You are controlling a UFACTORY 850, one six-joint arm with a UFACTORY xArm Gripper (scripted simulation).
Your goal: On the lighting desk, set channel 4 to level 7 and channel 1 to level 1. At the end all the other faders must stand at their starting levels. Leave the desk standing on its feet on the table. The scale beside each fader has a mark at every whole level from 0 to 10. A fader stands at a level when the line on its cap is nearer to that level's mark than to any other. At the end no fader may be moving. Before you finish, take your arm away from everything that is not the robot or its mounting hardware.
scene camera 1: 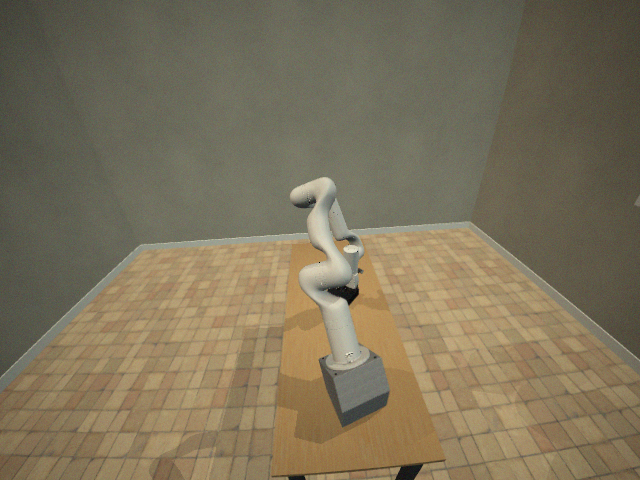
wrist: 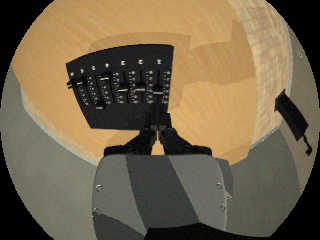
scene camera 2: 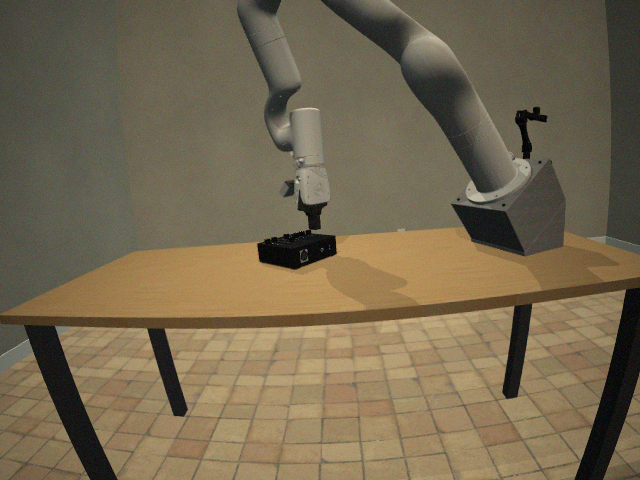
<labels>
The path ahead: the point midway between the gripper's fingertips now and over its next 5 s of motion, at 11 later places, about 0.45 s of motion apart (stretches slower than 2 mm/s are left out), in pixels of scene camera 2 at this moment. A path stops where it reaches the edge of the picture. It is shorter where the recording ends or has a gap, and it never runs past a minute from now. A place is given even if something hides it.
The gripper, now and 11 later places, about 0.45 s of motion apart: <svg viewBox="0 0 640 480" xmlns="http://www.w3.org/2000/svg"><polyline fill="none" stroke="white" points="314,229 315,230 315,232 314,233 313,233 311,233 310,232 309,232 310,233 310,230 309,221 309,219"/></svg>
</labels>
